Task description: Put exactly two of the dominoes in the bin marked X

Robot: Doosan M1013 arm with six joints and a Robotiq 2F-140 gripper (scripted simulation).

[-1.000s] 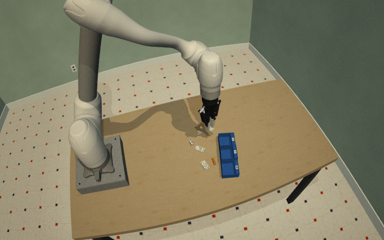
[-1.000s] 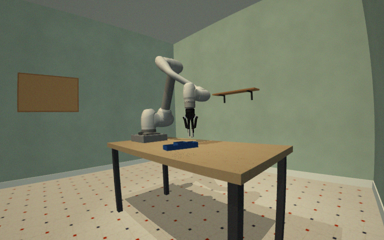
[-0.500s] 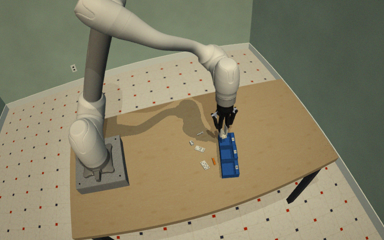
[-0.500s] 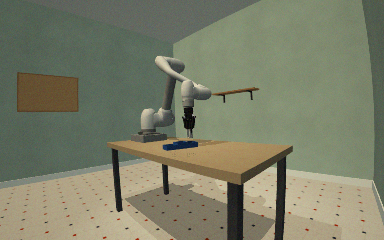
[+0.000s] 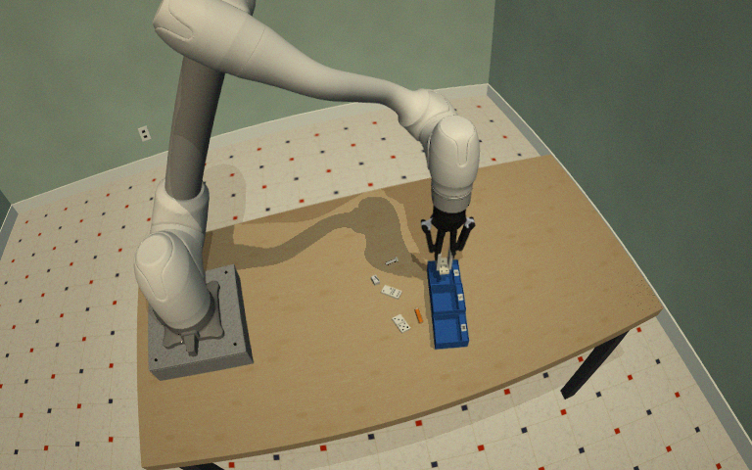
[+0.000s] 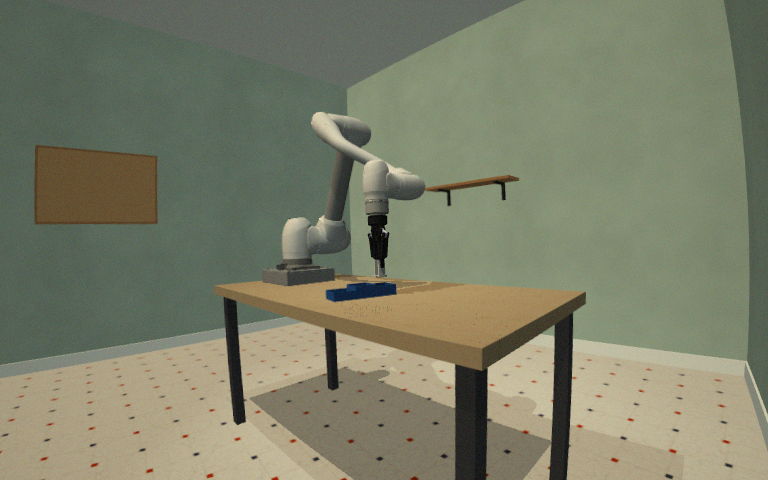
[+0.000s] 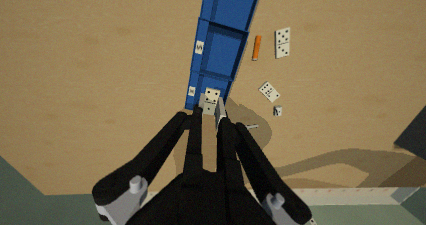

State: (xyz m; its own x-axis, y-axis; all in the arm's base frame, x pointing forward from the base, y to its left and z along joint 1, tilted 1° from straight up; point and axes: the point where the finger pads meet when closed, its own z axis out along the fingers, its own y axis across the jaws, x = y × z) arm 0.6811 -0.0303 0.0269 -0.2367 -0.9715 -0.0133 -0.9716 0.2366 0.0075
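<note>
Right now the blue bin is 80 mm to the right of my hand, 80 mm below it and 10 mm behind it. Also, from my hand: white domino 30 mm below; grey screw 110 mm to the left, 100 mm below, 100 mm behind; orange stick 100 mm below, 90 mm to the right, 90 mm behind.
</note>
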